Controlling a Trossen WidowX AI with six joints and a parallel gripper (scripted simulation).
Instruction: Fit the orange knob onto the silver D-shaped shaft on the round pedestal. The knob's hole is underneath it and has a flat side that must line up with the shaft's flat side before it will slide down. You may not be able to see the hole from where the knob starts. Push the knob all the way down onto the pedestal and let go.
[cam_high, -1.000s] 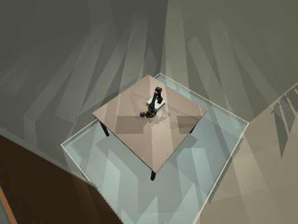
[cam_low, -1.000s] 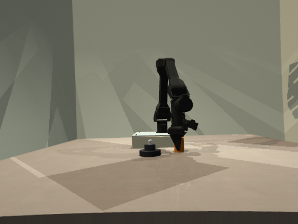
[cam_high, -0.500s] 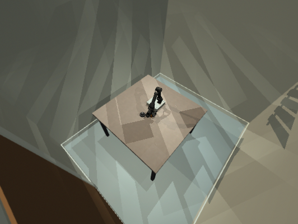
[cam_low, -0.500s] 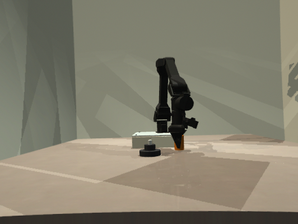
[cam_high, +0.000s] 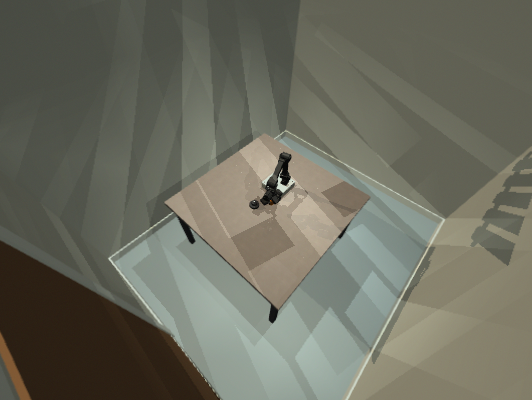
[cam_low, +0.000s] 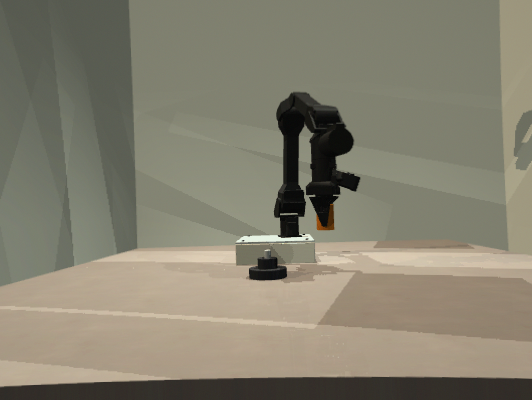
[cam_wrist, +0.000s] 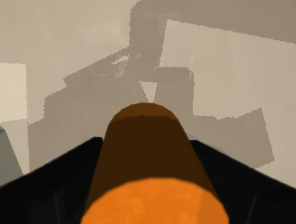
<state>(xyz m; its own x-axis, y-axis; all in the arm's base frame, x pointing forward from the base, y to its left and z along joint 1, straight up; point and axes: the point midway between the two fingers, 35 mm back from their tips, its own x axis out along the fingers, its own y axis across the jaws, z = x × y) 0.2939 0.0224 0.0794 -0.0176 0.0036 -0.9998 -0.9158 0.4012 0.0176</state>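
Now: the orange knob 30 mm above my gripper tip. Round my gripper tip: round pedestal (30 mm ahead, 150 mm to the right, 80 mm below).
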